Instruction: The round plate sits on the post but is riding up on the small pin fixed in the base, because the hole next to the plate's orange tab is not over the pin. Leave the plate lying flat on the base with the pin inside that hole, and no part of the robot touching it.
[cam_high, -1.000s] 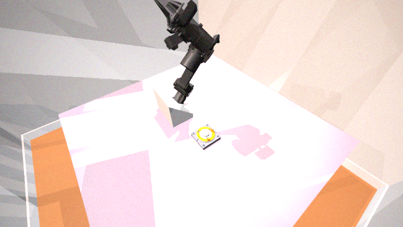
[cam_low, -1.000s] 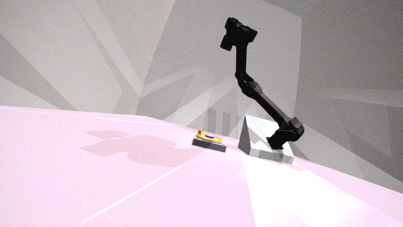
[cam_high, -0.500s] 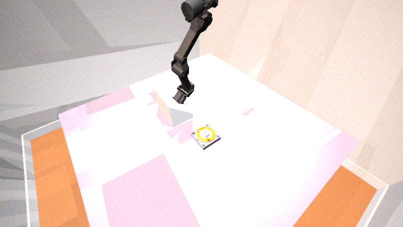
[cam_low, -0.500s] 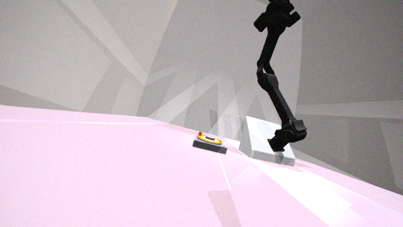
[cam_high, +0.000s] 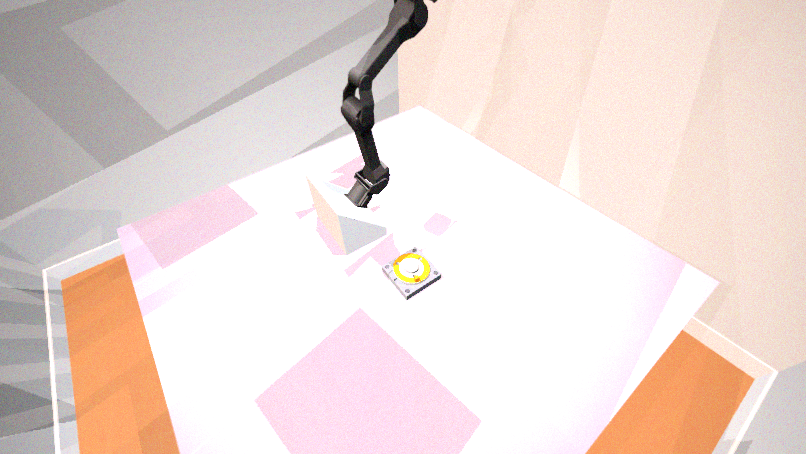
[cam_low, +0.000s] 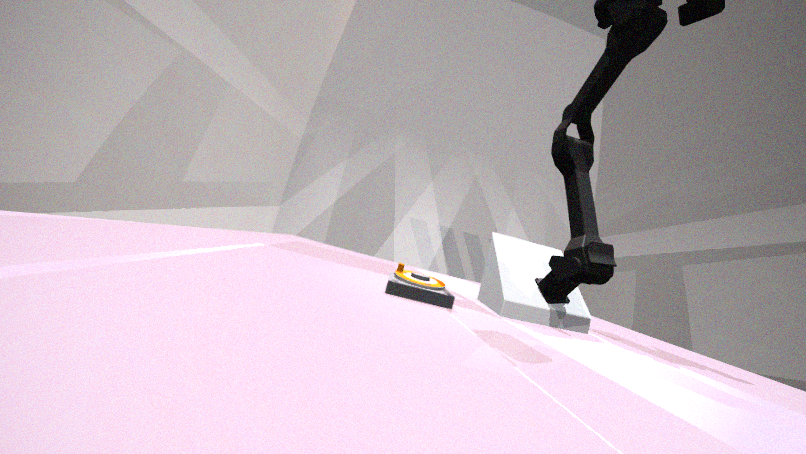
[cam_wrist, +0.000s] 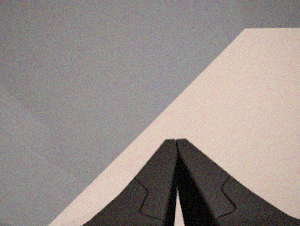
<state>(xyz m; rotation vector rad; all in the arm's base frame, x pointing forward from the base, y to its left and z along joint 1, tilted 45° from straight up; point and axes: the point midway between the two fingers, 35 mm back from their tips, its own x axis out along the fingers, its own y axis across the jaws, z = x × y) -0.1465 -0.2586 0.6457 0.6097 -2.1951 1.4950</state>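
Right now my gripper tip is 350 mm short of the base, 310 mm to the left of it and 730 mm above it.
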